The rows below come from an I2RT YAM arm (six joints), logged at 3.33 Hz.
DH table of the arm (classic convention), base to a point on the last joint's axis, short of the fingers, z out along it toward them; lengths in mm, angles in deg. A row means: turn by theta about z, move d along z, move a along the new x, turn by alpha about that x. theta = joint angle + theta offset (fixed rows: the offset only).
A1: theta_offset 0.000  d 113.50  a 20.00  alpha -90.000
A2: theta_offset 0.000  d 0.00  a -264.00  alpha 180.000
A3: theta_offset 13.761  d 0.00  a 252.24  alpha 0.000
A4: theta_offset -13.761  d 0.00  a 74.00  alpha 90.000
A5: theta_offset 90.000  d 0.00  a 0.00  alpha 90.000
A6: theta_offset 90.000  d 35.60  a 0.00  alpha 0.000
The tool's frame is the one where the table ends.
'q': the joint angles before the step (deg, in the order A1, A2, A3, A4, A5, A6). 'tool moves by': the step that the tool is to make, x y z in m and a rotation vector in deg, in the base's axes. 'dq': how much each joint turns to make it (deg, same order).
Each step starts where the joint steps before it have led.
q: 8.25 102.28 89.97 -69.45 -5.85 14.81
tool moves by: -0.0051 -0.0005 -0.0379 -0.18 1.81 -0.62
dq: 0.04 0.01 -8.52 6.78 0.00 0.67
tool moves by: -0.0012 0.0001 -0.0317 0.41 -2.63 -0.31
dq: 0.05 -0.02 -7.52 10.20 0.02 0.36
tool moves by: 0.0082 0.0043 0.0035 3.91 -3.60 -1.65
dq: 0.21 0.01 0.39 4.08 -2.90 2.50
